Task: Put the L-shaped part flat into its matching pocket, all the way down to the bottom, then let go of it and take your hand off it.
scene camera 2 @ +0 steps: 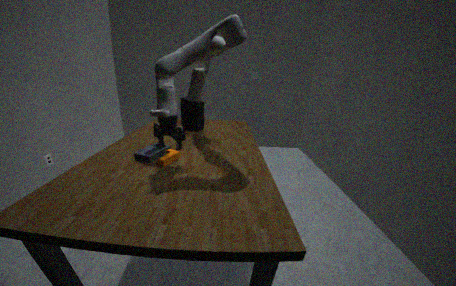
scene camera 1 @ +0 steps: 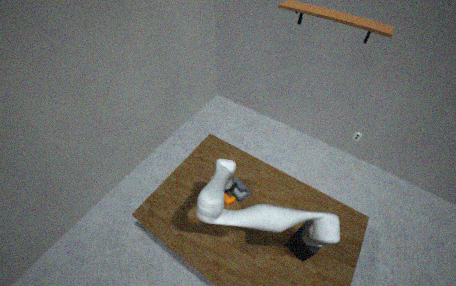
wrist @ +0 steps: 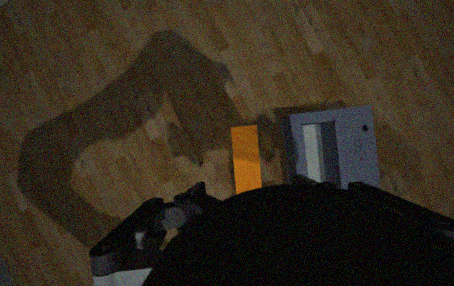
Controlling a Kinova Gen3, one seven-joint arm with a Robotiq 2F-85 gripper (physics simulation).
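Places are measured from the arm's base along level axes (x ahead, y left, z up), in millimetres.
Where they show: gripper, fingertip midpoint: (scene camera 2: pixel 170 148) (scene camera 1: pixel 225 195) (wrist: pixel 248 188); arm's base at its link origin: (scene camera 2: pixel 193 100).
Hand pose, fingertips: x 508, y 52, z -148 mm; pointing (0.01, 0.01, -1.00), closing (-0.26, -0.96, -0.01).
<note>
Things, the pixels of their top centre, and the offset from my fingertips. Level surfaces: height alone.
- orange L-shaped part at its top centre: (wrist: pixel 260 172) (scene camera 2: pixel 166 154) (scene camera 1: pixel 226 194) 4 mm ahead, 18 mm right, 28 mm down
- blue-grey pocket block at its top centre: (wrist: pixel 338 173) (scene camera 2: pixel 153 148) (scene camera 1: pixel 238 188) 24 mm back, 97 mm right, 21 mm down
- wooden table at its surface level: 58 mm down
The orange L-shaped part (scene camera 1: pixel 229 199) (scene camera 2: pixel 168 157) (wrist: pixel 246 155) lies on the wooden table beside the blue-grey pocket block (scene camera 1: pixel 241 190) (scene camera 2: pixel 142 157) (wrist: pixel 358 150), outside its pocket. In the wrist view a narrow strip of wood shows between them, and one straight arm of the part shows; the rest is hidden behind the black gripper body. Part of the pocket's recess shows in the block. My gripper (scene camera 2: pixel 170 144) (wrist: pixel 248 188) is open and empty, with its fingers spread above the part and the block's near side. In scene camera 1 the arm hides the fingers.
The wooden table (scene camera 1: pixel 305 200) (scene camera 2: pixel 220 225) carries the robot's dark base (scene camera 1: pixel 301 246) (scene camera 2: pixel 192 115). The arm's shadow falls across the table near the part. A wall shelf (scene camera 1: pixel 340 17) is far behind the table.
</note>
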